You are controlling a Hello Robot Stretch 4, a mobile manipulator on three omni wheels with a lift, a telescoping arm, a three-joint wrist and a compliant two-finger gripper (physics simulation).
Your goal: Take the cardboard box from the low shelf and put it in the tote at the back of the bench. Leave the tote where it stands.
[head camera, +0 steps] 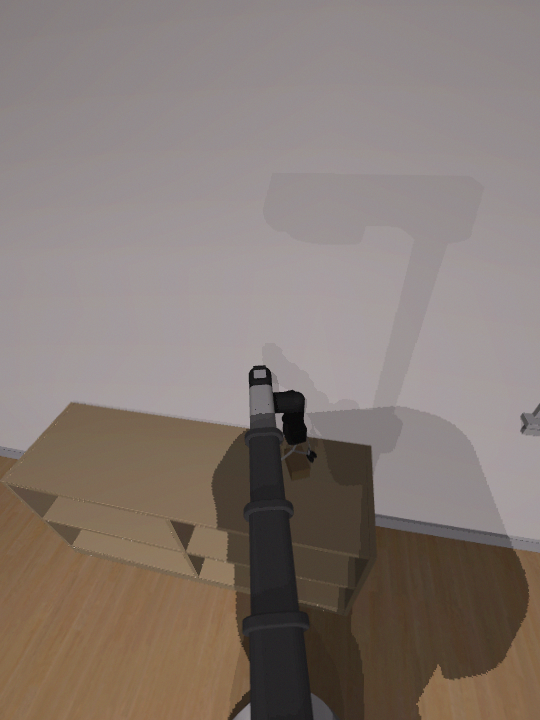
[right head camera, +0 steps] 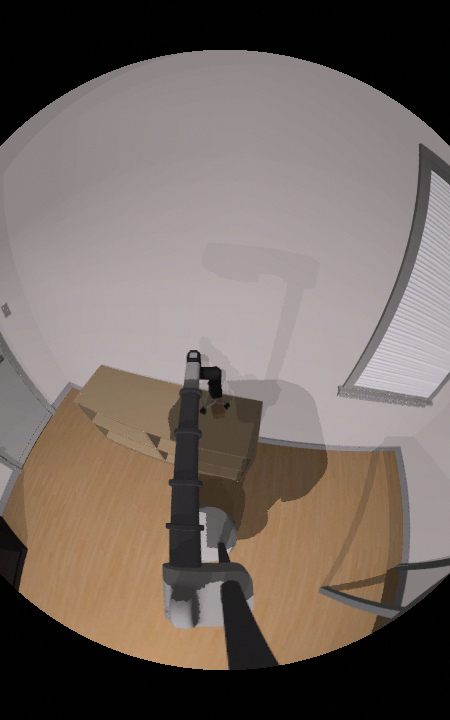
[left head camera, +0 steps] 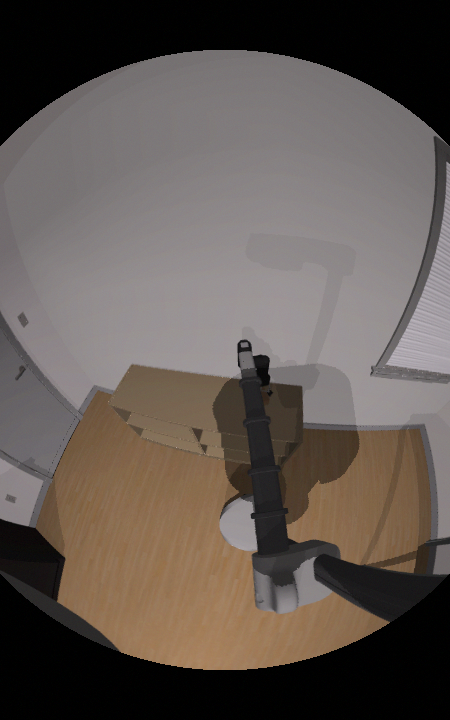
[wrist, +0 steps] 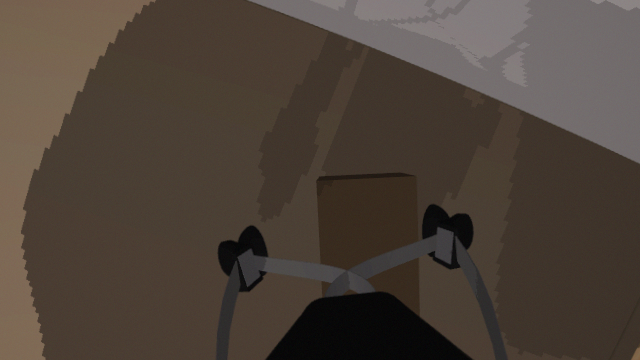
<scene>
same spot on low shelf unit: [left head camera: 202, 414] = [head camera: 193, 494]
</scene>
